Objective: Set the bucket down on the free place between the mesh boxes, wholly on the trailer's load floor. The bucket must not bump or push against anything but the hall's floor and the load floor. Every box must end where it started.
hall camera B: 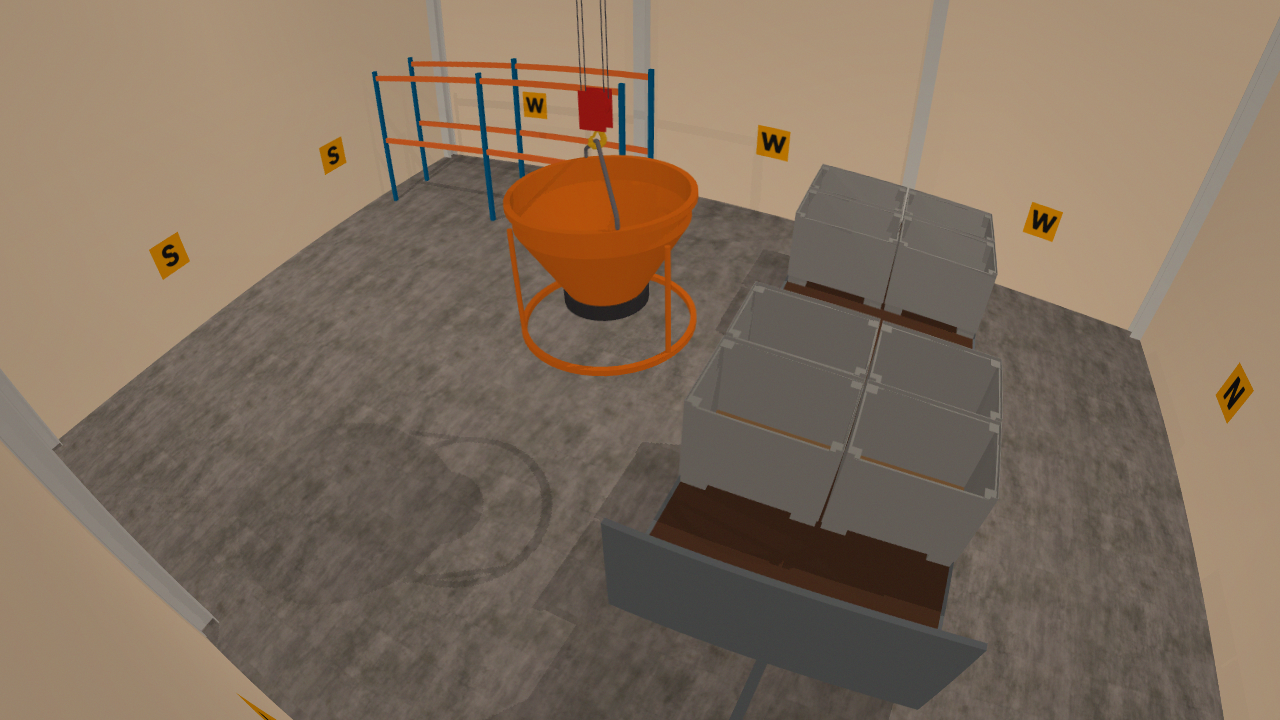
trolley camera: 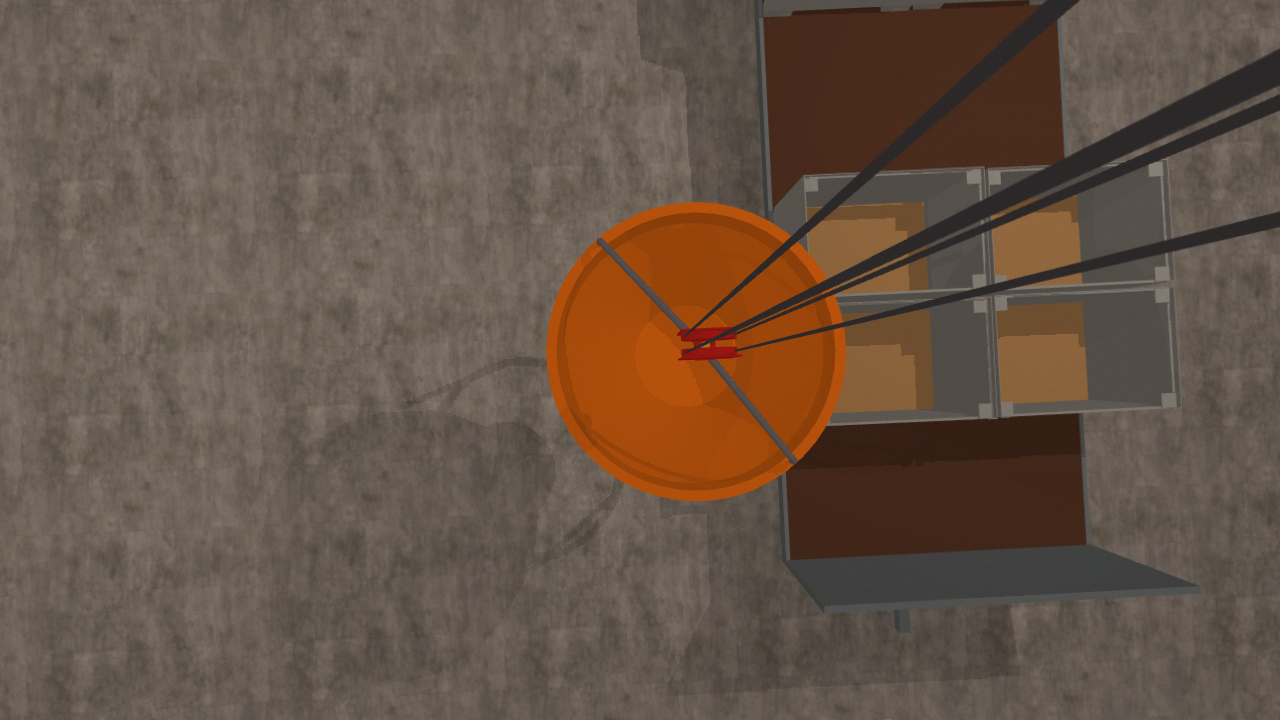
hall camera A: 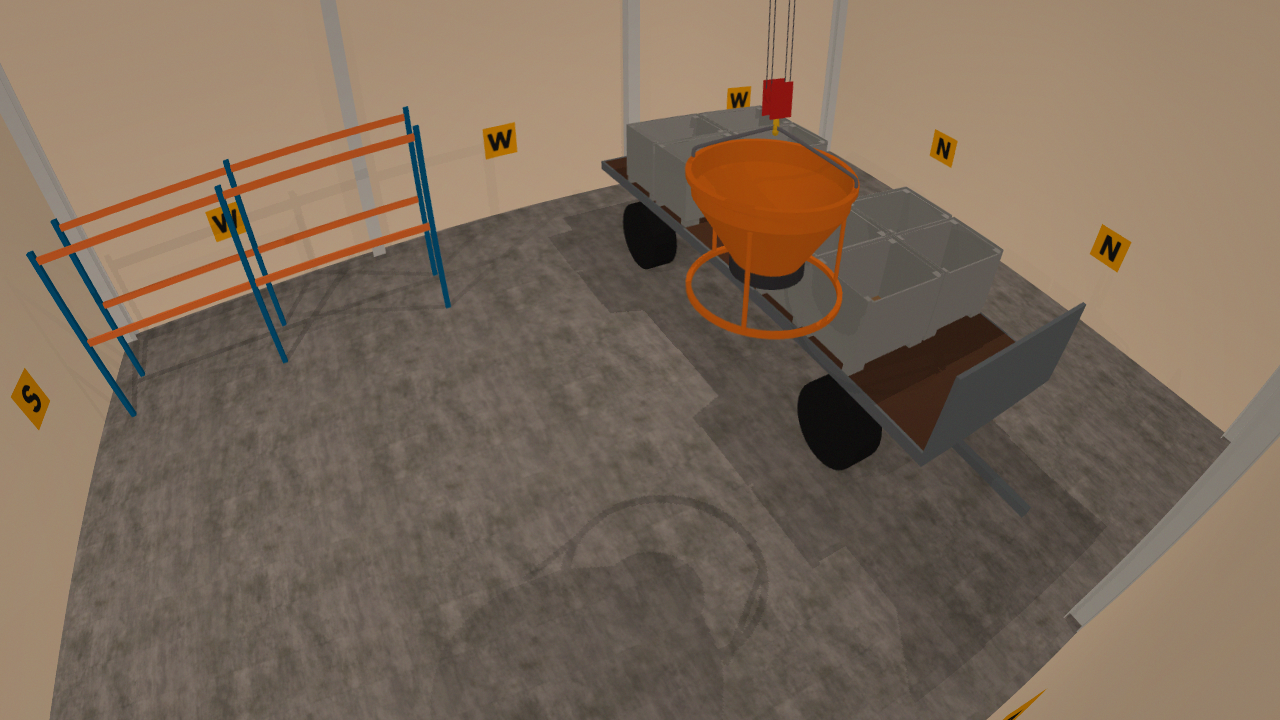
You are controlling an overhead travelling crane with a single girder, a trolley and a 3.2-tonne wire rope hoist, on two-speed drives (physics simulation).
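Note:
The orange bucket [hall camera A: 771, 223] [hall camera B: 601, 259] [trolley camera: 617, 402] hangs upright in the air by its grey bail. The hook [hall camera A: 775, 128] [hall camera B: 597, 139] is shut on that bail, under the red block [trolley camera: 708, 343], which hides it in the trolley view. The bucket is beside the trailer's long side; in the trolley view its rim overlaps the edge of the near mesh boxes [hall camera A: 895, 277] [hall camera B: 760, 447] [trolley camera: 1083, 241]. The far mesh boxes [hall camera A: 648, 161] [hall camera B: 845, 250] stand beyond. Between the groups the load floor [trolley camera: 913, 98] shows bare; the bucket hides most of it in hall camera A.
The trailer's grey headboard [hall camera A: 1011, 389] [hall camera B: 787, 617] [trolley camera: 984, 577] rises at the near end. Black wheels [hall camera A: 839, 422] stand under the trailer. A rack with blue posts [hall camera A: 269, 315] [hall camera B: 487, 183] stands by the W wall. The bucket's shadow [trolley camera: 429, 483] lies on the hall floor.

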